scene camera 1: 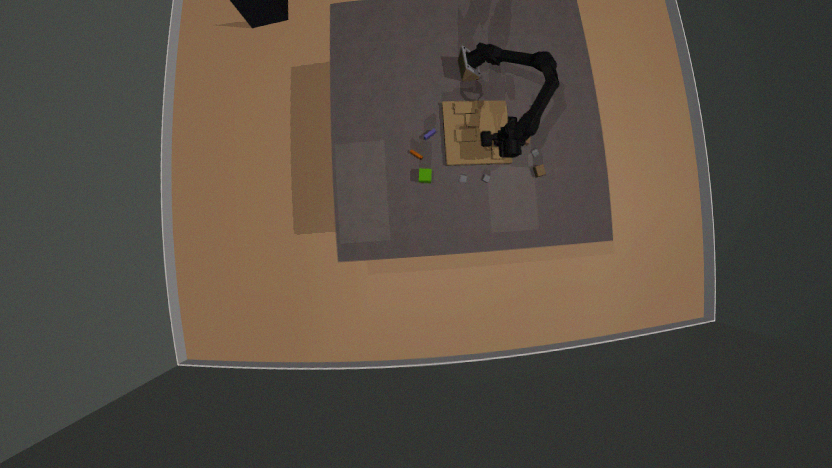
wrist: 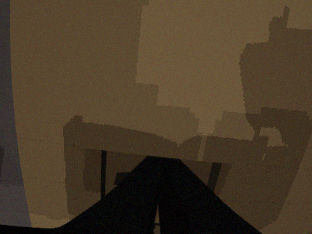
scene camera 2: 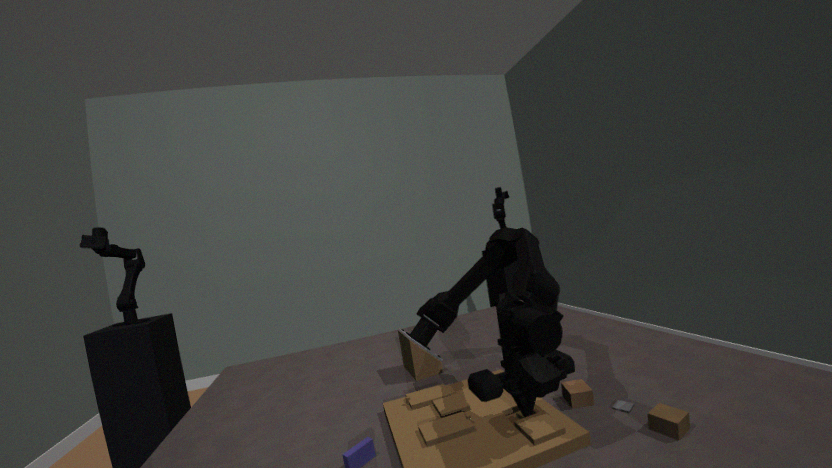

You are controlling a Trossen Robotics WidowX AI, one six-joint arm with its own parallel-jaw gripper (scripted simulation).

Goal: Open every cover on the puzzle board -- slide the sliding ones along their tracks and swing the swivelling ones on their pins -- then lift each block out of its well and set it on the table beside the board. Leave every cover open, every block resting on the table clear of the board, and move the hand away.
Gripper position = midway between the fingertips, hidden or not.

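Observation:
Scene camera 2 shows my gripper (scene camera 2: 527,418) and a tan puzzle board (scene camera 2: 494,421). In scene camera 1 I see the board (scene camera 1: 492,114). The wrist view shows the board (wrist: 61,179) together with my gripper (wrist: 161,162).

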